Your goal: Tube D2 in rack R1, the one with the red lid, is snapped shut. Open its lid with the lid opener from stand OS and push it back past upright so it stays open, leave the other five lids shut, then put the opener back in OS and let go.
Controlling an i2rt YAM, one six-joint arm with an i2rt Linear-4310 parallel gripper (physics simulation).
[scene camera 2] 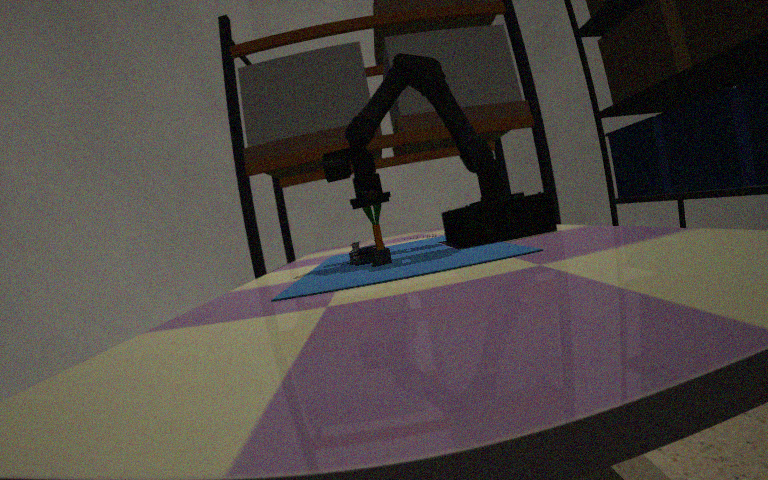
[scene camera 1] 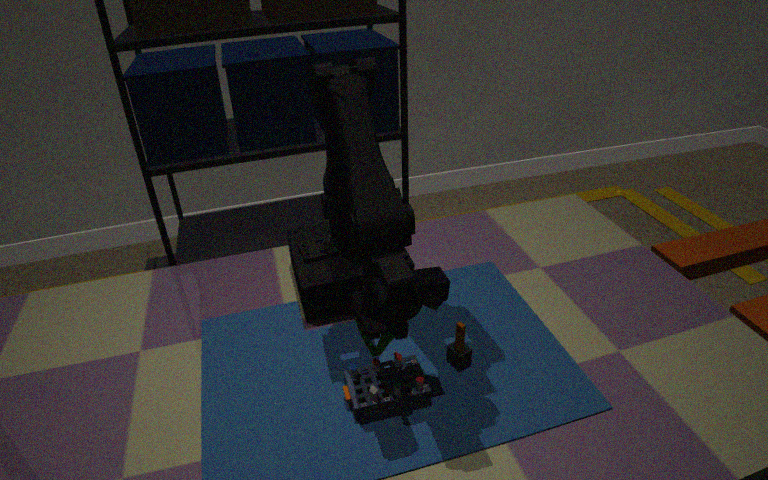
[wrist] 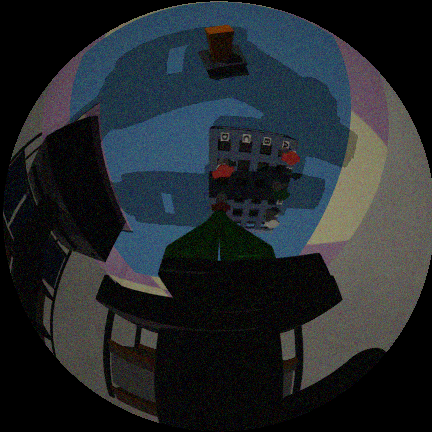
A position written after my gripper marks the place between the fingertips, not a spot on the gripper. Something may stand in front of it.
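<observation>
My gripper [scene camera 1: 376, 355]: shut, holding nothing. Dark stand [wrist: 237, 62]: visible too.
</observation>
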